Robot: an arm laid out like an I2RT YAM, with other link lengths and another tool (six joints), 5 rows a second.
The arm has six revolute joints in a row. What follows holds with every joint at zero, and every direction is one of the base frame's.
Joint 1 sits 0.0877 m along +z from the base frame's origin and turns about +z.
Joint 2 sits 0.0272 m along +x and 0.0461 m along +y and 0.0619 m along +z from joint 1 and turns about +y.
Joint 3 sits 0.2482 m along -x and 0.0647 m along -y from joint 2 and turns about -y.
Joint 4 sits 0.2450 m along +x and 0.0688 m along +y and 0.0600 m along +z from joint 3 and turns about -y.
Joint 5 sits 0.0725 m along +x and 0.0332 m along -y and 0.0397 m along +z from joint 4 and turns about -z.
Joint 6 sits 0.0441 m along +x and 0.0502 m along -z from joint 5 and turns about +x.
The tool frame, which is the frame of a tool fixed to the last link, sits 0.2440 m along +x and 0.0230 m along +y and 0.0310 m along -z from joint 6; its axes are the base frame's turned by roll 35.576, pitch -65.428 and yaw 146.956 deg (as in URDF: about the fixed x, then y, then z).
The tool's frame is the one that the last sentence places.
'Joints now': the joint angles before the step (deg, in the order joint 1, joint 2, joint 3, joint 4, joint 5, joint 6). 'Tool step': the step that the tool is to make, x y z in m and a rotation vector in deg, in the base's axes. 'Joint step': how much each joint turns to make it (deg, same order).
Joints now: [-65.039 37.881 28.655 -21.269 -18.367 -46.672]
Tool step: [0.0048 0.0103 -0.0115 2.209 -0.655 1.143]
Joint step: [-0.097 0.179 -1.308 -0.009 -1.851 0.700]
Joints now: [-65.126 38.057 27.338 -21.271 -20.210 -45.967]
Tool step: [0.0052 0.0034 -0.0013 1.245 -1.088 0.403]
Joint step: [0.006 0.711 -0.095 0.540 -1.139 1.143]
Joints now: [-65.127 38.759 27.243 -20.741 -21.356 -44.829]
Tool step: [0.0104 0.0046 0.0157 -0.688 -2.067 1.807]
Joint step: [0.004 -0.699 1.137 -0.170 -2.365 0.447]
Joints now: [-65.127 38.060 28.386 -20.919 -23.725 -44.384]
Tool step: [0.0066 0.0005 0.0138 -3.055 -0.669 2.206]
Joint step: [-0.007 -1.247 0.086 0.954 -1.594 -1.844]
